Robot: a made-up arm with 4 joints. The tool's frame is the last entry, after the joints.
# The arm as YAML. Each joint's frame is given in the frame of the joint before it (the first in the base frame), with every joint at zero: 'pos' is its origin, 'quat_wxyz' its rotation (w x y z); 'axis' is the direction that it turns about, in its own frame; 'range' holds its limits. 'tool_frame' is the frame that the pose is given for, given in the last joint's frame.
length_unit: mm
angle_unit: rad
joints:
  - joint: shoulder
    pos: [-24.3, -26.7, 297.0]
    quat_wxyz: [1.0, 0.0, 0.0, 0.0]
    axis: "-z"
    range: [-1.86, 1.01]
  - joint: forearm
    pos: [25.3, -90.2, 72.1]
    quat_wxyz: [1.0, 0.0, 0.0, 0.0]
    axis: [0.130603, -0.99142, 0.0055]
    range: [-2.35, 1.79]
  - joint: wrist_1
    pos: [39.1, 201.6, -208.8]
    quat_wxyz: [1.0, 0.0, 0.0, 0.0]
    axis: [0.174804, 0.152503, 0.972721]
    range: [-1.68, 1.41]
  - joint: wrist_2
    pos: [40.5, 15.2, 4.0]
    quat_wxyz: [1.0, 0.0, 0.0, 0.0]
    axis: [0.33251, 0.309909, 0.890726]
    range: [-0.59, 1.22]
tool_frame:
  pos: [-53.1, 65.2, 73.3]
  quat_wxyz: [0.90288, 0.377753, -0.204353, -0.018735]
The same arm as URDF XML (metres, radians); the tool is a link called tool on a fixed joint. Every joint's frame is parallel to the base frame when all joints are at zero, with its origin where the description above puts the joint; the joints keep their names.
<robot name="arm">
  <link name="base_link"/>
  <link name="link1"/>
  <link name="link2"/>
  <link name="link3"/>
  <link name="link4"/>
  <link name="tool"/>
  <joint name="shoulder" type="revolute">
    <parent link="base_link"/>
    <child link="link1"/>
    <origin xyz="-0.0243 -0.0267 0.2970" rpy="0.0000 0.0000 0.0000"/>
    <axis xyz="0 0 -1"/>
    <limit lower="-1.8600" upper="1.0100"/>
  </joint>
  <joint name="forearm" type="revolute">
    <parent link="link1"/>
    <child link="link2"/>
    <origin xyz="0.0253 -0.0902 0.0721" rpy="0.0000 0.0000 0.0000"/>
    <axis xyz="0.130603 -0.99142 0.0055"/>
    <limit lower="-2.3500" upper="1.7900"/>
  </joint>
  <joint name="wrist_1" type="revolute">
    <parent link="link2"/>
    <child link="link3"/>
    <origin xyz="0.0391 0.2016 -0.2088" rpy="0.0000 0.0000 0.0000"/>
    <axis xyz="0.174804 0.152503 0.972721"/>
    <limit lower="-1.6800" upper="1.4100"/>
  </joint>
  <joint name="wrist_2" type="revolute">
    <parent link="link3"/>
    <child link="link4"/>
    <origin xyz="0.0405 0.0152 0.0040" rpy="0.0000 0.0000 0.0000"/>
    <axis xyz="0.33251 0.309909 0.890726"/>
    <limit lower="-0.5900" upper="1.2200"/>
  </joint>
  <joint name="tool_fixed" type="fixed">
    <parent link="link4"/>
    <child link="tool"/>
    <origin xyz="-0.0531 0.0652 0.0733" rpy="0.8298 -0.3628 -0.2027"/>
  </joint>
</robot>

